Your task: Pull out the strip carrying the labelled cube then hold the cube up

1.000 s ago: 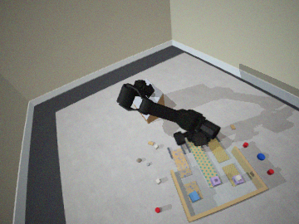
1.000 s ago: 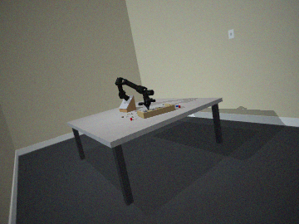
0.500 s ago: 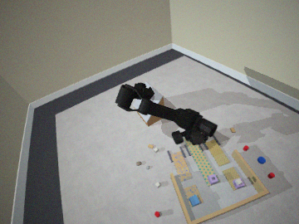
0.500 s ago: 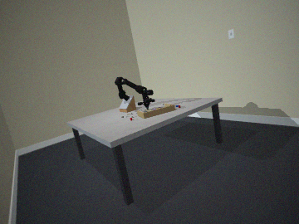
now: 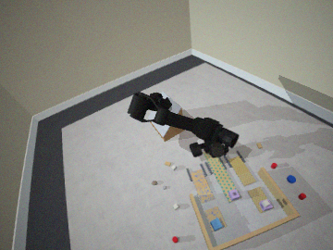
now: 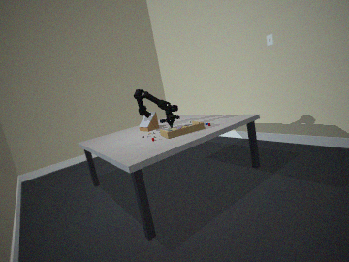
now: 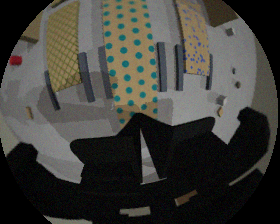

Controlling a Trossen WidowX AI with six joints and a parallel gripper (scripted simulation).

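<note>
Now: the strip 10 cm ahead of my gripper tip and 1 cm to the right of it.
</note>
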